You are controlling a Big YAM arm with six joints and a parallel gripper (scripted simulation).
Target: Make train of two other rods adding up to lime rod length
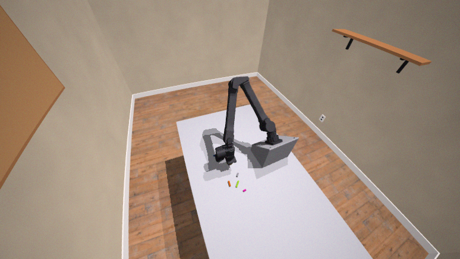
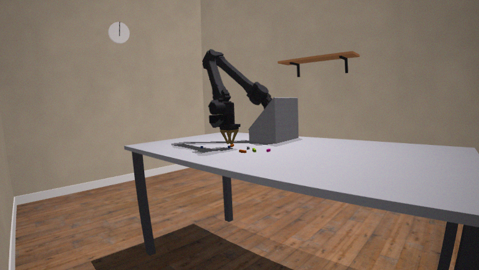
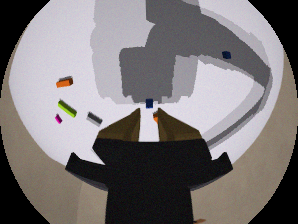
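Now: the grey rod 10 cm to the left of my hand, 2 cm below it and 2 cm behind it. The rest, counted from my hand: magenta rod: 23 cm to the left, 2 cm below, 2 cm behind; lime rod: 17 cm to the left, 2 cm below, 1 cm ahead.
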